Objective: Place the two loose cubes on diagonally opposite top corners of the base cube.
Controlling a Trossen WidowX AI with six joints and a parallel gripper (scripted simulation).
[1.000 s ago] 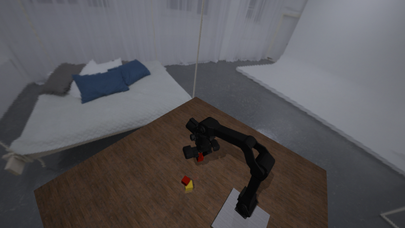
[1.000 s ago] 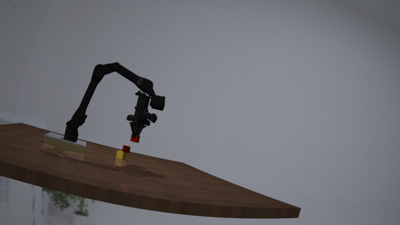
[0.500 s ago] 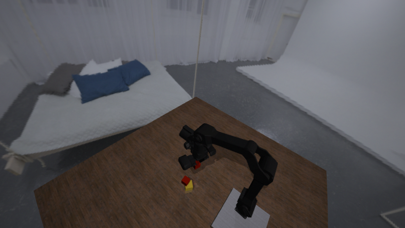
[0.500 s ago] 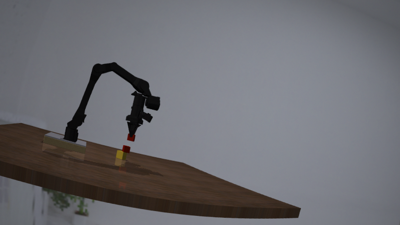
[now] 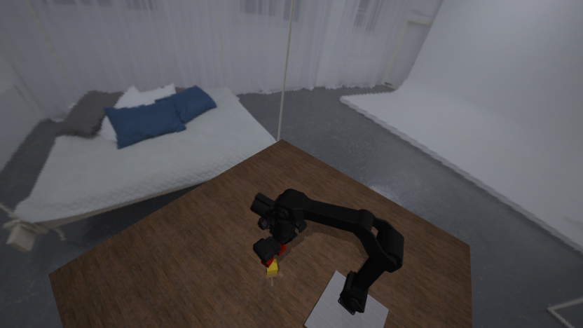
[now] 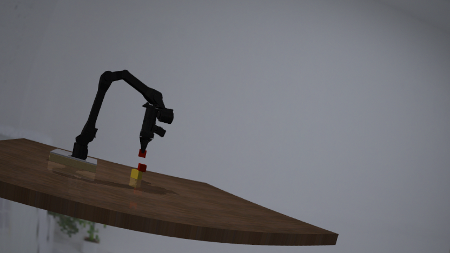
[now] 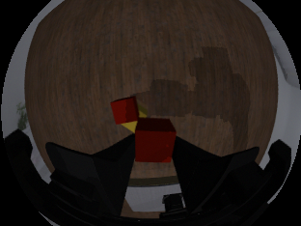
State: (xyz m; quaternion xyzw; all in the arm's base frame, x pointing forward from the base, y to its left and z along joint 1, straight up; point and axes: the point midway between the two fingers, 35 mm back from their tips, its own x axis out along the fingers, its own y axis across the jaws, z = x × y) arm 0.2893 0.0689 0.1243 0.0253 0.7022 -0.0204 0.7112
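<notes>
My gripper tip is now 1 cm past the yellow cube, 4 cm to the right of it and 10 cm above it.
</notes>
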